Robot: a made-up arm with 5 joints.
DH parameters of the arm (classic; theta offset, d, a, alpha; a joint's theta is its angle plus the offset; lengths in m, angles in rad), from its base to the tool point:
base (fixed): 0.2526 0 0.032 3.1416
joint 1: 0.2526 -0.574 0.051 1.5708
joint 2: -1.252 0 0.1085 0
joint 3: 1.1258 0 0.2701 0
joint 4: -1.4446 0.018 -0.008 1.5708
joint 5: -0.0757 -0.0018 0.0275 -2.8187
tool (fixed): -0.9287 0.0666 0 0
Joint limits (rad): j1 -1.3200..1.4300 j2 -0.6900..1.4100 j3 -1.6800..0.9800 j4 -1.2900..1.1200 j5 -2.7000..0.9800
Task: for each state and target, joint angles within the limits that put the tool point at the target. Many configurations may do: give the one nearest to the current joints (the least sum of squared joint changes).
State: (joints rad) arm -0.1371 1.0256 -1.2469 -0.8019 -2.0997
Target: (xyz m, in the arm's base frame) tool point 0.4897 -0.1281 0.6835
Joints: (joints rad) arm 0.2538 1.0700 -1.1507 -0.6329 -2.2293
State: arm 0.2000 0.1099 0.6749 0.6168 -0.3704
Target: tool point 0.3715 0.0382 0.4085
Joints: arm -0.0135 0.3281 0.5804 0.5504 -0.3582
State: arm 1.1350 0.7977 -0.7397 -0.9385 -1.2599
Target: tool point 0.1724 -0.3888 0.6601
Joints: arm 1.2298 0.6128 -0.3188 -1.2900 -1.1055
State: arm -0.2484 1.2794 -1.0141 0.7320 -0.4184
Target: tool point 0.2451 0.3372 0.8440
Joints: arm -0.9272 0.8035 -1.5409 0.8592 -0.3392
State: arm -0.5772 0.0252 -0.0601 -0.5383 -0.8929
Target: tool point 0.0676 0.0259 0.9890
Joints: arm -0.3744 -0.6788 -0.4961 -0.7431 -1.0178
